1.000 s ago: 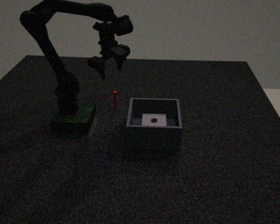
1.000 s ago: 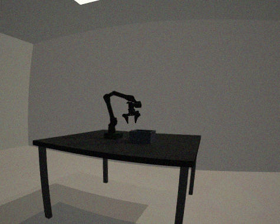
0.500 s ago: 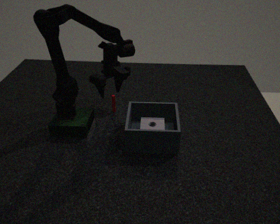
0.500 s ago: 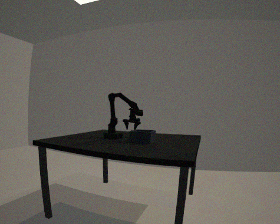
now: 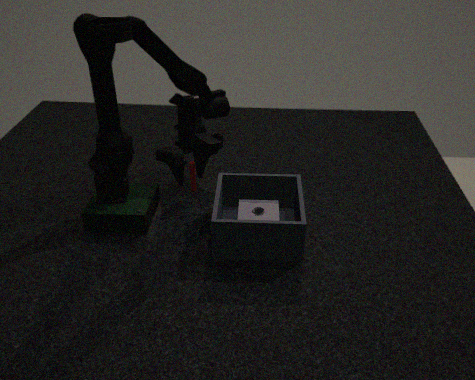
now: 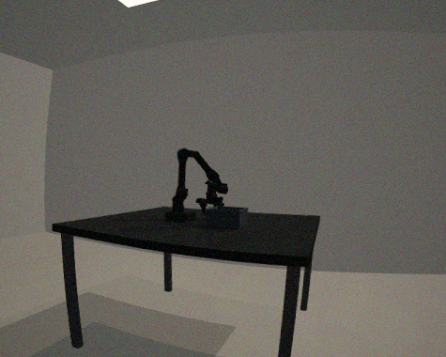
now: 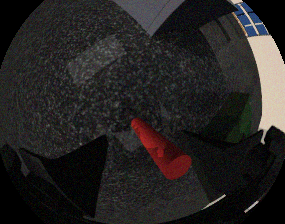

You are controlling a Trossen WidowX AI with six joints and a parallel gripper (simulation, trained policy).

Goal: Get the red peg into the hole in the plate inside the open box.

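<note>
My gripper tip is now 10 mm short of the red peg and 20 mm below it. From my gripper tip the other things lie so: grey box: 150 mm ahead, 200 mm to the right.
</note>
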